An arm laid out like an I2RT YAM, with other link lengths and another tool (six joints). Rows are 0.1 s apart.
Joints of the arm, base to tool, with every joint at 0 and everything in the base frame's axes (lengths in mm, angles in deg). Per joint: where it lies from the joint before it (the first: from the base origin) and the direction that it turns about. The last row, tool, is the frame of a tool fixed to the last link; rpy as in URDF.
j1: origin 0.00 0.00 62.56 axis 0 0 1
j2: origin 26.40 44.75 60.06 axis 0 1 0
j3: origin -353.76 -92.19 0.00 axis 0 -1 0
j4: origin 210.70 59.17 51.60 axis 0 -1 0
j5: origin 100.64 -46.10 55.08 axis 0 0 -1
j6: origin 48.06 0.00 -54.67 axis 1 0 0
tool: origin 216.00 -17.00 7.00 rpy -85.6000 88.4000 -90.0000
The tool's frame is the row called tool.
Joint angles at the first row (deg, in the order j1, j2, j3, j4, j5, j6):
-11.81, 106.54, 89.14, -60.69, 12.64, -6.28
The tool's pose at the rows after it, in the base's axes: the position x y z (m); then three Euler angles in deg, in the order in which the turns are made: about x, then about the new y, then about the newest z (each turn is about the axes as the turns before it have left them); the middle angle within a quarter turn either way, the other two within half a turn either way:
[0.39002 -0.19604 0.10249 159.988 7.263 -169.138]
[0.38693 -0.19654 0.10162 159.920 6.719 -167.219]
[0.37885 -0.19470 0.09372 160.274 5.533 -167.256]
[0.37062 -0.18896 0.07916 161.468 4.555 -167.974]
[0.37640 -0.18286 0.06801 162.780 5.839 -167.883]
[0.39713 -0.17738 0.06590 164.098 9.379 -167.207]
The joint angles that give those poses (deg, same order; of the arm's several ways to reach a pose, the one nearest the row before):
-11.81, 106.63, 89.14, -61.12, 13.45, -2.39
-11.81, 106.63, 88.99, -61.34, 13.65, -0.36
-11.81, 106.63, 87.33, -60.95, 13.61, 0.03
-11.84, 106.63, 84.16, -59.09, 12.69, -0.21
-11.81, 106.63, 81.41, -55.37, 11.11, -0.25
-11.81, 106.63, 80.31, -51.07, 8.97, -0.21

